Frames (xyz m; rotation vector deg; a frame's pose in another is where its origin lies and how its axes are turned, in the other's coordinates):
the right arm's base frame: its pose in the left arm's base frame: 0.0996 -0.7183 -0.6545 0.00 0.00 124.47
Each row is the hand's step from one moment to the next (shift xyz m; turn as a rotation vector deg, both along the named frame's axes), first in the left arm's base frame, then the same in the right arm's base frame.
Working: the left arm's base frame: its pose in the right arm's base frame: 0.6486 -0.3244 0.6545 0.00 0.00 -124.47

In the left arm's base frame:
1: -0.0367 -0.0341 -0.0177 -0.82 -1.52 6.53
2: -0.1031 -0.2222 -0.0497 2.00 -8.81 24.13
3: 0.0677 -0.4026 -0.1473 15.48 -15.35 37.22
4: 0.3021 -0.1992 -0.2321 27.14 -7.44 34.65
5: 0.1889 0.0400 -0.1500 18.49 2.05 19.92
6: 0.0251 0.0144 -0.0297 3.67 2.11 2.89
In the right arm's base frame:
1: -0.0073 0.0496 -0.0177 -0.79 1.54 6.53
2: -0.1248 0.2108 -0.0497 -8.40 3.34 24.13
3: -0.3702 0.1720 -0.1473 -21.42 -4.07 37.22
4: -0.3352 -0.1363 -0.2321 -21.49 -18.16 34.65
5: -0.0739 -0.1784 -0.1500 -8.77 -16.40 19.92
6: -0.0023 -0.0288 -0.0297 -0.34 -4.22 2.89

